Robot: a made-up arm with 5 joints. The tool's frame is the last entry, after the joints.
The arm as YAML. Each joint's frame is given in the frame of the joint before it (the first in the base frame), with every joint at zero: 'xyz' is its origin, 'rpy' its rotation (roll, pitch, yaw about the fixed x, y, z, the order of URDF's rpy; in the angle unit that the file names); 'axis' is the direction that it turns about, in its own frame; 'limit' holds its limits. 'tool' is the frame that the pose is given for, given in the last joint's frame.
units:
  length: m
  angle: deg
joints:
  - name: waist
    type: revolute
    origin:
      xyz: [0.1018, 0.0, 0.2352]
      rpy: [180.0, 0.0, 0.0]
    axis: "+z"
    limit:
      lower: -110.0
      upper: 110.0
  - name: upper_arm
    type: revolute
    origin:
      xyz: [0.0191, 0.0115, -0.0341]
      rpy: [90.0, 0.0, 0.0]
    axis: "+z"
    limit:
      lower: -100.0
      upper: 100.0
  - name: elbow
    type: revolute
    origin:
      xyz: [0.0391, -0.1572, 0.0]
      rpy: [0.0, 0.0, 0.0]
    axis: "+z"
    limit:
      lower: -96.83
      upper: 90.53
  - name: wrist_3
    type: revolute
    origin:
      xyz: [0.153, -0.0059, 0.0]
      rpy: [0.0, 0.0, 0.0]
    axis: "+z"
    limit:
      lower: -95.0
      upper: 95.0
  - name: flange
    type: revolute
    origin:
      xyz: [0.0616, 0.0, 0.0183]
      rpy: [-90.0, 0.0, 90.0]
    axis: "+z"
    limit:
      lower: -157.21
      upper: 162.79
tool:
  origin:
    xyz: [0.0, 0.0, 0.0]
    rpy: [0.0, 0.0, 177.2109]
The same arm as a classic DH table. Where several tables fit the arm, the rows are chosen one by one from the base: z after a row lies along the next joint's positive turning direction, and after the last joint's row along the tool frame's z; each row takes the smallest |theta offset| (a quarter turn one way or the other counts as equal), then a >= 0, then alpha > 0; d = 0 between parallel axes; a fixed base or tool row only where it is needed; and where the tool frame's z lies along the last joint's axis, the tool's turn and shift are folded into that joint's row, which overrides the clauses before.
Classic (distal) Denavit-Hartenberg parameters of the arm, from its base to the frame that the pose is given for. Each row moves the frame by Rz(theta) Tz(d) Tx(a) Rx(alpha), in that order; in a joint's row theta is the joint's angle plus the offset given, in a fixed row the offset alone. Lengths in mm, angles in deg.
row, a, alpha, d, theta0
base (fixed), 101.8, 180, 0, 0
waist, 19.1, 90, -269.3, 0
upper_arm, 162, 0, 0, -76.03
elbow, 153.1, 0, 0, 73.82
wrist_3, 0, 90, 6.8, -87.79
flange, 0, 0, -61.6, -2.79
Joint limits (deg, base to tool): -110..110 -100..100 -96.83..90.53 -95..95 -157.21..162.79

